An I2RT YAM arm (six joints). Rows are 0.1 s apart.
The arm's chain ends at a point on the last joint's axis. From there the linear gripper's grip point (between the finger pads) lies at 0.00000 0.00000 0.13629 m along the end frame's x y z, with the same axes.
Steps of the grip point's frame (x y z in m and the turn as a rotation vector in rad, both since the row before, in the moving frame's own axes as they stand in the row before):
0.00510, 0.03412, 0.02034, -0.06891, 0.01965, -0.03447
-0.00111, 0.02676, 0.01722, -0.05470, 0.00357, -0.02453
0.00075, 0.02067, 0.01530, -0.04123, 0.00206, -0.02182
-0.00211, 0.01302, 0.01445, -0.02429, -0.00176, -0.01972
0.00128, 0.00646, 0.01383, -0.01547, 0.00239, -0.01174
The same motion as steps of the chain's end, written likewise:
0.00226, 0.02478, 0.02069, -0.06891, 0.01965, -0.03447
-0.00169, 0.01932, 0.01742, -0.05470, 0.00357, -0.02453
0.00041, 0.01506, 0.01542, -0.04123, 0.00206, -0.02182
-0.00190, 0.00971, 0.01449, -0.02429, -0.00176, -0.01972
0.00094, 0.00435, 0.01385, -0.01547, 0.00239, -0.01174

